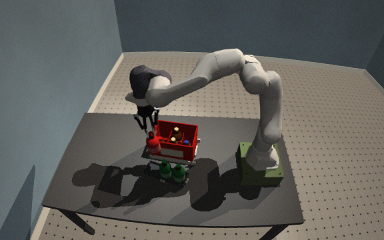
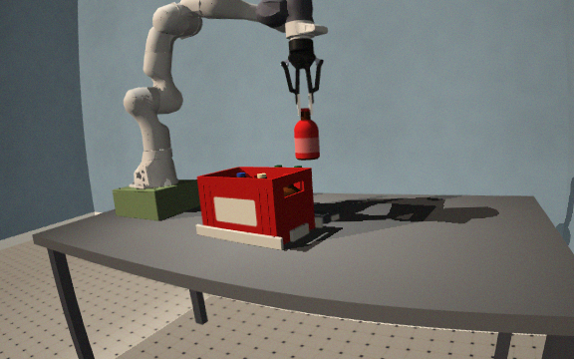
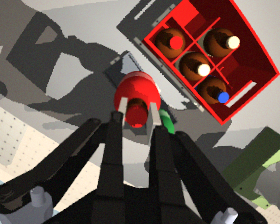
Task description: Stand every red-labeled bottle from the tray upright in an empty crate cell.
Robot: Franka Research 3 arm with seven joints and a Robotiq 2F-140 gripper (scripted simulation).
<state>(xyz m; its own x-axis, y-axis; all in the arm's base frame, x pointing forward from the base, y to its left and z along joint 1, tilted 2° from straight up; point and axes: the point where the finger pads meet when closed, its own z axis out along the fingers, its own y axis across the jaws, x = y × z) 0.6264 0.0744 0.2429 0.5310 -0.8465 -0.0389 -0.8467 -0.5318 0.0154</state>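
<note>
The red-labeled bottle is 9 cm below my hand. From my hand the other things lie so: red crate: 9 cm behind, 16 cm to the right, 27 cm below.
</note>
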